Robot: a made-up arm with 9 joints.
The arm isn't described. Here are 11 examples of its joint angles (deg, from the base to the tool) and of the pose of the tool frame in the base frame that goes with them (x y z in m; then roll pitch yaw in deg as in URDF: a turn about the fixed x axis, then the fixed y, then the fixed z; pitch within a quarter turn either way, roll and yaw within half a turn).
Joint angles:
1: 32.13 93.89 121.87 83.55 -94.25 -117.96 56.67 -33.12 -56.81
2: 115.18 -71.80 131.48 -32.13 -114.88 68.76 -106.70 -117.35 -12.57
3: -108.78 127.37 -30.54 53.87 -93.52 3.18 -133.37 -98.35 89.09
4: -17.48 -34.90 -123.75 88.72 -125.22 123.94 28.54 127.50 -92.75
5: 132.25 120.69 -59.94 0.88 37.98 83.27 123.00 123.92 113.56
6: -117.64 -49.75 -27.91 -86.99 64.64 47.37 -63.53 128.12 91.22
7: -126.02 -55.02 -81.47 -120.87 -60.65 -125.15 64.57 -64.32 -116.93
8: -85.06 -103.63 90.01 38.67 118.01 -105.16 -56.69 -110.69 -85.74
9: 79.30 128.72 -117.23 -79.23 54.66 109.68 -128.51 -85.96 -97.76
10: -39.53 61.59 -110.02 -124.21 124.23 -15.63 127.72 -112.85 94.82
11: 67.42 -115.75 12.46 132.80 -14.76 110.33 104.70 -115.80 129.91
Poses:
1: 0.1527 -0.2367 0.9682 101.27 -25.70 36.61
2: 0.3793 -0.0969 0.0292 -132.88 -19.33 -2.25
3: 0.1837 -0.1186 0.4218 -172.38 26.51 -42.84
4: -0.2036 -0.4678 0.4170 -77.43 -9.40 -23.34
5: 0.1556 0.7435 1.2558 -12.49 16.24 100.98
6: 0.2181 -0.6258 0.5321 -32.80 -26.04 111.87
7: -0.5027 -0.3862 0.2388 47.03 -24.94 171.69
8: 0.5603 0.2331 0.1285 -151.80 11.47 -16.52
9: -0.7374 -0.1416 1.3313 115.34 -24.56 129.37
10: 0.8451 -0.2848 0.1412 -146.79 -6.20 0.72
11: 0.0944 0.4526 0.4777 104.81 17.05 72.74
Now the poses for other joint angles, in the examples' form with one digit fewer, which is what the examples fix.
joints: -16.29 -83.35 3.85 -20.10 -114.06 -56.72 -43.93 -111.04 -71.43
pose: 0.119 0.070 -0.300 -106.3 66.5 -52.3
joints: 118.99 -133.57 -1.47 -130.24 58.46 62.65 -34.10 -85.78 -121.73
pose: 0.854 0.344 0.564 -146.3 8.6 52.0
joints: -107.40 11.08 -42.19 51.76 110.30 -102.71 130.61 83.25 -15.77
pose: 0.090 0.601 -0.363 2.6 11.7 122.7
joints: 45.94 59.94 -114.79 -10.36 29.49 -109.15 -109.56 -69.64 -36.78
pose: -0.105 -0.657 -0.359 162.0 53.9 17.5
